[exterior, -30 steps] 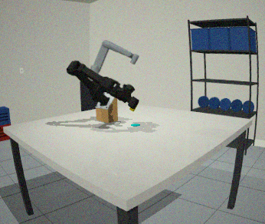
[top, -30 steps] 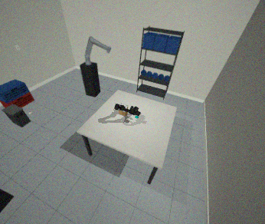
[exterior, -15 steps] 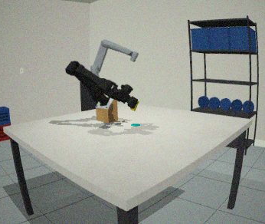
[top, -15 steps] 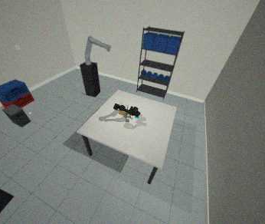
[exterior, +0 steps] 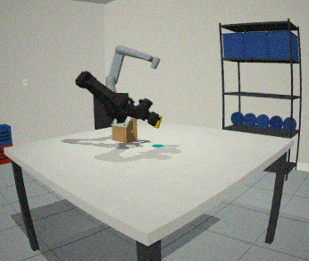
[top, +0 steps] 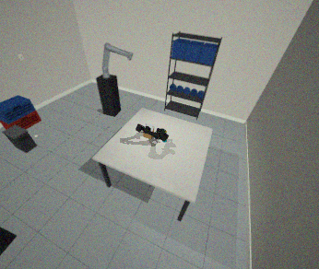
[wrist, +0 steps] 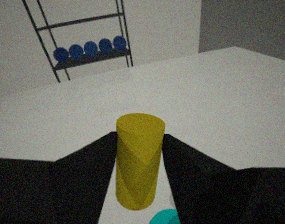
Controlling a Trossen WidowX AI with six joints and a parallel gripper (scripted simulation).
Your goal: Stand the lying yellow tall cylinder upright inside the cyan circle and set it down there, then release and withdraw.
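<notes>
Now: gripper tip 1 cm short of the cyan circle, 2 cm to the left of it and 15 cm above it. From my gripper tip the other things lie so: yellow tall cylinder (1 cm behind, 2 cm below).
</notes>
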